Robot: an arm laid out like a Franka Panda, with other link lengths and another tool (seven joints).
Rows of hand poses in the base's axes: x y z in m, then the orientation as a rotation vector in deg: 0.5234, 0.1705, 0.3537, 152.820, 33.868, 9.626; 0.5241, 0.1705, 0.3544, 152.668, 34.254, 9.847; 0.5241, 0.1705, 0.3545, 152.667, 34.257, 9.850; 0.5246, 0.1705, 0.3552, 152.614, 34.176, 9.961; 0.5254, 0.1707, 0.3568, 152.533, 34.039, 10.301; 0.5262, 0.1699, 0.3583, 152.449, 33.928, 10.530; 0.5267, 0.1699, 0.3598, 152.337, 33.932, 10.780; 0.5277, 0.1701, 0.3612, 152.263, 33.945, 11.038; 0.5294, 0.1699, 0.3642, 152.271, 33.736, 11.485; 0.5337, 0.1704, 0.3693, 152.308, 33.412, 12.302; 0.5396, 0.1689, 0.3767, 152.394, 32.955, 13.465; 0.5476, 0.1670, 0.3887, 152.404, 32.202, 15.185; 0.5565, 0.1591, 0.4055, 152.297, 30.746, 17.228
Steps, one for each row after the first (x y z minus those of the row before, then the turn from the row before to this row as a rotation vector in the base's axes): 0.0007, 0.0000, 0.0007, -0.047, -0.111, 0.316; 0.0000, 0.0000, 0.0001, 0.000, -0.002, 0.003; 0.0005, 0.0000, 0.0007, -0.039, -0.101, -0.035; 0.0008, 0.0002, 0.0016, -0.026, -0.272, -0.037; 0.0008, -0.0008, 0.0015, -0.048, -0.193, -0.035; 0.0005, 0.0000, 0.0015, -0.054, -0.193, 0.051; 0.0010, 0.0002, 0.0014, -0.015, -0.188, 0.055; 0.0017, -0.0002, 0.0030, 0.075, -0.337, -0.079; 0.0043, 0.0005, 0.0051, 0.170, -0.599, -0.105; 0.0059, -0.0015, 0.0074, 0.281, -0.842, -0.149; 0.0080, -0.0019, 0.0120, 0.310, -1.283, -0.264; 0.0089, -0.0079, 0.0168, 0.225, -1.650, -0.697
